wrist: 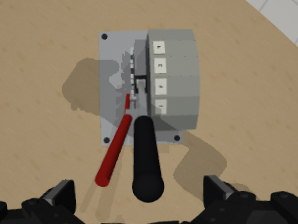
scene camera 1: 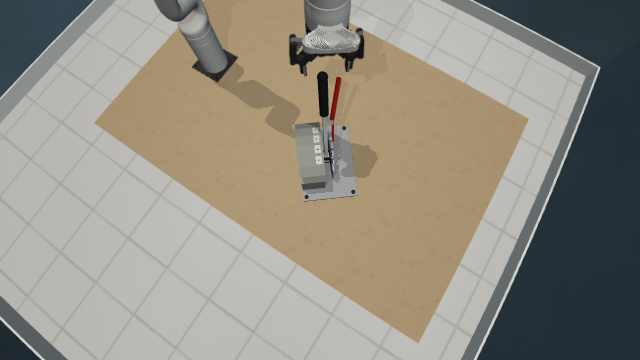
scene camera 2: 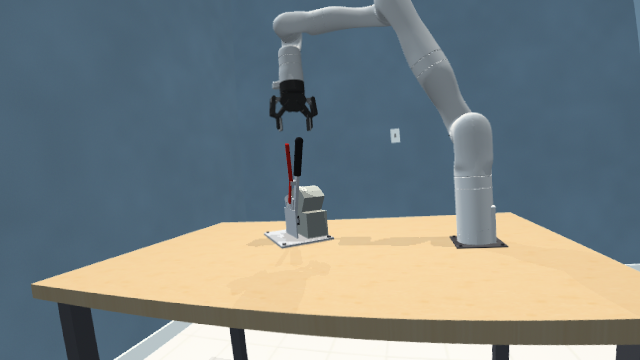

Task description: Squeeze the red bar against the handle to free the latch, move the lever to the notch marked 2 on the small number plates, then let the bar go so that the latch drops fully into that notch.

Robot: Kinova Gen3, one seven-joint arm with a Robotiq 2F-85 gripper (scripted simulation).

same spot on grey base plate: (wrist: 174,62) = (scene camera 1: 310,151)
